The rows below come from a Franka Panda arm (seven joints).
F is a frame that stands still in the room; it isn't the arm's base.
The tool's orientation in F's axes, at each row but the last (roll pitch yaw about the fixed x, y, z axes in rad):
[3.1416 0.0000 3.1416]
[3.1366 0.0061 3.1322]
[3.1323 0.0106 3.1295]
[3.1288 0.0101 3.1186]
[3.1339 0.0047 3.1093]
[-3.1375 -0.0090 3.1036]
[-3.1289 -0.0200 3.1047]
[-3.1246 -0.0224 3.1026]
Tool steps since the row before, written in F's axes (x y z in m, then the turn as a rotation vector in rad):
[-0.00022 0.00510 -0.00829 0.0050 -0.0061 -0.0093]
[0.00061 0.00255 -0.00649 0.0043 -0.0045 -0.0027]
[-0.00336 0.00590 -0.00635 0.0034 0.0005 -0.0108]
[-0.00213 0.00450 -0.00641 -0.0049 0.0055 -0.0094]
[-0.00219 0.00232 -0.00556 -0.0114 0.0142 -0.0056]
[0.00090 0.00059 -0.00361 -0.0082 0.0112 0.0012]
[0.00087 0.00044 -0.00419 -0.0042 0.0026 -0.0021]
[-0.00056 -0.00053 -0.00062 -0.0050 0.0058 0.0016]
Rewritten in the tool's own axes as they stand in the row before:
[0.00022 0.00510 0.00829 -0.0050 -0.0061 0.0093]
[-0.00055 0.00252 0.00651 -0.0043 -0.0045 0.0027]
[0.00350 0.00580 0.00637 -0.0033 0.0004 0.0108]
[0.00230 0.00437 0.00644 0.0051 0.0053 0.0094]
[0.00229 0.00221 0.00557 0.0119 0.0138 0.0057]
[-0.00091 0.00064 0.00360 0.0086 0.0109 -0.0012]
[-0.00094 0.00052 0.00417 0.0043 0.0025 0.0022]
[0.00052 -0.00054 0.00064 0.0053 0.0056 -0.0016]

